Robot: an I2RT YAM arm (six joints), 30 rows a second.
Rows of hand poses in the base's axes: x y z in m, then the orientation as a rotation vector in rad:
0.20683, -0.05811, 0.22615, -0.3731, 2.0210, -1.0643
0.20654, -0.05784, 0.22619, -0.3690, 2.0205, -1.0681
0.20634, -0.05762, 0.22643, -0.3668, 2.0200, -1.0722
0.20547, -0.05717, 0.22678, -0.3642, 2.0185, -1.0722
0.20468, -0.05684, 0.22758, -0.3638, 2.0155, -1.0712
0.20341, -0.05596, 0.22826, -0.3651, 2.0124, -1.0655
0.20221, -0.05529, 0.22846, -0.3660, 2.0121, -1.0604
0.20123, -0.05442, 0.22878, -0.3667, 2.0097, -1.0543
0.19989, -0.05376, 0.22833, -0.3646, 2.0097, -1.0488
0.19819, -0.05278, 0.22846, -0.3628, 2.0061, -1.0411
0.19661, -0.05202, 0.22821, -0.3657, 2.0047, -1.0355
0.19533, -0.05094, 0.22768, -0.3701, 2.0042, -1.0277
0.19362, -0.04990, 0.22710, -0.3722, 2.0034, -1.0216
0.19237, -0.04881, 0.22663, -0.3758, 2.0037, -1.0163
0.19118, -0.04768, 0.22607, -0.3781, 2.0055, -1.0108
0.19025, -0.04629, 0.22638, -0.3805, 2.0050, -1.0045
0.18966, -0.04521, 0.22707, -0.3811, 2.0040, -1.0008
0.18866, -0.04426, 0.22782, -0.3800, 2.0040, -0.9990
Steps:
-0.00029, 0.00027, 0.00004, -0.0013, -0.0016, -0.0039
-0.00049, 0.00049, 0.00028, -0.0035, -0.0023, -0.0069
-0.00136, 0.00094, 0.00063, -0.0030, -0.0047, -0.0079
-0.00215, 0.00127, 0.00143, -0.0029, -0.0075, -0.0065
-0.00342, 0.00215, 0.00211, -0.0002, -0.0104, -0.0019
-0.00462, 0.00282, 0.00231, 0.0029, -0.0111, 0.0011
-0.00560, 0.00369, 0.00263, 0.0063, -0.0138, 0.0053
-0.00694, 0.00435, 0.00218, 0.0108, -0.0155, 0.0066
-0.00864, 0.00533, 0.00231, 0.0158, -0.0205, 0.0105
-0.01022, 0.00609, 0.00206, 0.0184, -0.0213, 0.0154
-0.01150, 0.00717, 0.00153, 0.0221, -0.0210, 0.0217
-0.01321, 0.00821, 0.00095, 0.0254, -0.0217, 0.0261
-0.01446, 0.00930, 0.00048, 0.0279, -0.0206, 0.0305
-0.01565, 0.01043, -0.00008, 0.0314, -0.0189, 0.0337
-0.01658, 0.01182, 0.00023, 0.0348, -0.0192, 0.0382
-0.01717, 0.01290, 0.00092, 0.0369, -0.0203, 0.0407
-0.01817, 0.01385, 0.00167, 0.0385, -0.0210, 0.0409

